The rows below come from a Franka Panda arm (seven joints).
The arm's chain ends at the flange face. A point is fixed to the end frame.
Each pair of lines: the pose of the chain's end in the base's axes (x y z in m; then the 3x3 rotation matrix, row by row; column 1 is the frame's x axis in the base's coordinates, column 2 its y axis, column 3 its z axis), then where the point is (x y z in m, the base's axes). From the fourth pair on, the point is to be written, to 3 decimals.
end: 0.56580 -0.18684 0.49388; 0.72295 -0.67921 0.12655; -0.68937 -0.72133 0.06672; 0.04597 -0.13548 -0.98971
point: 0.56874 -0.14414 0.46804
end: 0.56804 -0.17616 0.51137; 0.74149 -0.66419 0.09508; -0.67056 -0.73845 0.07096; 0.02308 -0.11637 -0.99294
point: 0.56911 -0.13337 0.48553
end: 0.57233 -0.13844 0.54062; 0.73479 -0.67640 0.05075; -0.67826 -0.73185 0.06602; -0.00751 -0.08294 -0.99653
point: 0.57267 -0.09577 0.51456
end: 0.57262 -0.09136 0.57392; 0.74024 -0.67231 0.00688; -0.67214 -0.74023 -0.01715; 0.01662 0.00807 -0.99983
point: 0.571 -0.051 0.544
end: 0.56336 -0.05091 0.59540; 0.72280 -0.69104 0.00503; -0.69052 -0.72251 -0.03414; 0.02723 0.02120 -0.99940
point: 0.563 -0.011 0.565
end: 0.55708 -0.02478 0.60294; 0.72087 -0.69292 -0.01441; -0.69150 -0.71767 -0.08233; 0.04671 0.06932 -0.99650
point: 0.556 0.014 0.571
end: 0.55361 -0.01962 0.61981; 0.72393 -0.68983 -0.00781; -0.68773 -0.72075 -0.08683; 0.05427 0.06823 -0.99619
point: 0.553 0.019 0.588
